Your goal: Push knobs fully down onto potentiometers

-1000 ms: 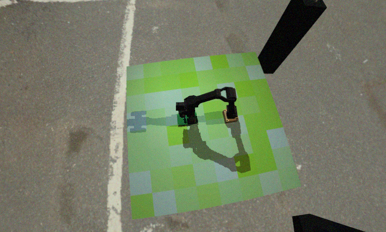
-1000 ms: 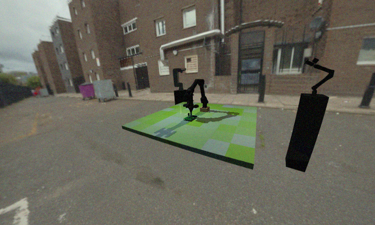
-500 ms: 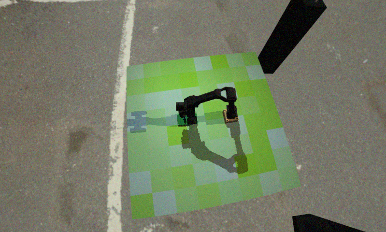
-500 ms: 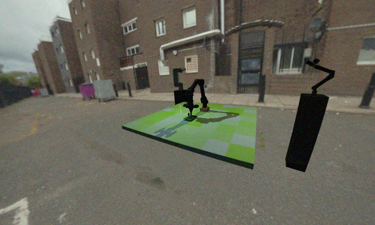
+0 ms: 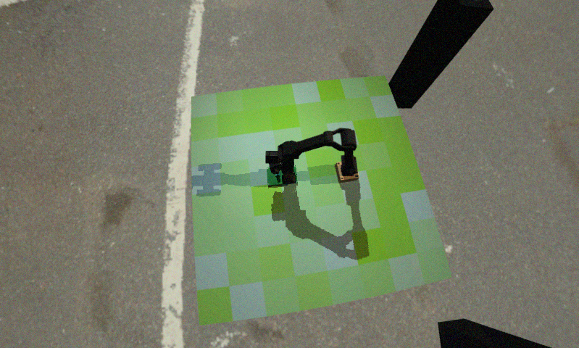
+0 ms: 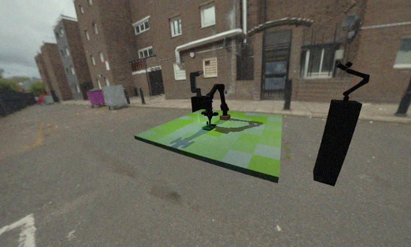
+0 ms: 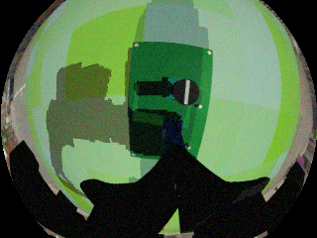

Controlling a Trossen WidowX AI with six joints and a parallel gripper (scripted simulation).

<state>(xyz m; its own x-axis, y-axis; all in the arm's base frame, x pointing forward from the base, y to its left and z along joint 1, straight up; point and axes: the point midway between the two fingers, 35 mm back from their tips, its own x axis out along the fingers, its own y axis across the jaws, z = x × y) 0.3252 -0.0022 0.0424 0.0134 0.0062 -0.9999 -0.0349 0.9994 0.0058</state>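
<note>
The round dark knob is 5 cm ahead of my gripper tip. Also, from my gripper tip: blue knob: 1 cm below.
</note>
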